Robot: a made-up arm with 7 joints. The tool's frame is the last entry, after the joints.
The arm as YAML. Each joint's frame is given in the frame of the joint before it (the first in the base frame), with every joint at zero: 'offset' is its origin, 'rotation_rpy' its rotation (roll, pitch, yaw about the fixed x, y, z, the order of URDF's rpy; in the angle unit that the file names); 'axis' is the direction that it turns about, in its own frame. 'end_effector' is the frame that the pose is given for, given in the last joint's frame.
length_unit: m
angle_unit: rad
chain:
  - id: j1
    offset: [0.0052, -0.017, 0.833]
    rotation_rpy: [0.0, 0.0, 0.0]
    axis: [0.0, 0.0, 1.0]
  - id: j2
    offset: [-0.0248, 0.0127, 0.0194]
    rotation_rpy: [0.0, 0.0, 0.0]
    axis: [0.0, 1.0, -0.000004]
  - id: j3
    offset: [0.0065, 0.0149, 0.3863]
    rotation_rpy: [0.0, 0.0, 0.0]
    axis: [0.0, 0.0, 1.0]
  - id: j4
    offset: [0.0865, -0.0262, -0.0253]
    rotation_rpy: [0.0, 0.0, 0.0]
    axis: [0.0, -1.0, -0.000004]
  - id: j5
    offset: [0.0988, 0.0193, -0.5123]
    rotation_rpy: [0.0, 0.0, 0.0]
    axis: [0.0, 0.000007, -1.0]
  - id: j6
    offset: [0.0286, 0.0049, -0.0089]
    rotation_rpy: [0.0, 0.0, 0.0]
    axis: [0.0, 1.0, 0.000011]
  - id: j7
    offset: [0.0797, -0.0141, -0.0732]
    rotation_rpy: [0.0, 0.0, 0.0]
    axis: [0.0, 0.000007, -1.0]
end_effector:
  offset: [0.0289, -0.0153, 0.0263]
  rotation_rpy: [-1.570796, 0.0, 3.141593]
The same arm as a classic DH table. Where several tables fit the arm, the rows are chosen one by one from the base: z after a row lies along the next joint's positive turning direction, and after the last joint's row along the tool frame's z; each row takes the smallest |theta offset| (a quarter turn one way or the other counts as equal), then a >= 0, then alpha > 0; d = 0 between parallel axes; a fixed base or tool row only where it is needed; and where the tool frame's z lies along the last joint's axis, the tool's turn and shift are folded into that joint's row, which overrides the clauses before.
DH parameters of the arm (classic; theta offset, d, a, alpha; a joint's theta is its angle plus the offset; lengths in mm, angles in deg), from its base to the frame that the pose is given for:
base (fixed): -72.99 0 17.8 0
j1: 72.99 852.4 -24.8 -90
j2: 0 27.6 6.5 90
j3: 0 361 86.5 90
j4: 0 6.9 98.8 90
j5: 0 521.2 28.6 90
j6: 0 -9.2 79.7 -90
j7: 0 46.9 28.9 -90
tool (fixed): 180 15.3 0 0

